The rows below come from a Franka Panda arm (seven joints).
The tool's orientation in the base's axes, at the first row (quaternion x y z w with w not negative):
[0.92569 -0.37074 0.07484 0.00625]
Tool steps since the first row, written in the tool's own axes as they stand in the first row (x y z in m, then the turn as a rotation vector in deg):
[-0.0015 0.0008 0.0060 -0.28 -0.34 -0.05]
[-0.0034 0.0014 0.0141 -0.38 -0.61 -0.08]
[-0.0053 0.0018 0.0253 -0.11 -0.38 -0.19]
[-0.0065 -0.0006 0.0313 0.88 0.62 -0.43]
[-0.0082 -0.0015 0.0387 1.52 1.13 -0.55]
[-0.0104 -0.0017 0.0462 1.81 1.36 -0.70]
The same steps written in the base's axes. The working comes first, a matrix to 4 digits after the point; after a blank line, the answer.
The tool's axes in the first row as the columns of a matrix, in the base's axes (used below as rounded here):
[0.7139 -0.6873 0.1339]
[-0.6855 -0.7250 -0.0671]
[0.1432 -0.0439 -0.9887]

[-0.0008 0.0000 -0.0062 0.03 0.44 0.02]
[-0.0015 0.0004 -0.0145 0.14 0.71 0.05]
[-0.0016 0.0006 -0.0259 0.16 0.36 0.19]
[0.0000 0.0028 -0.0319 0.14 -1.02 0.52]
[0.0004 0.0041 -0.0394 0.23 -1.82 0.71]
[-0.0001 0.0053 -0.0471 0.26 -2.18 0.89]

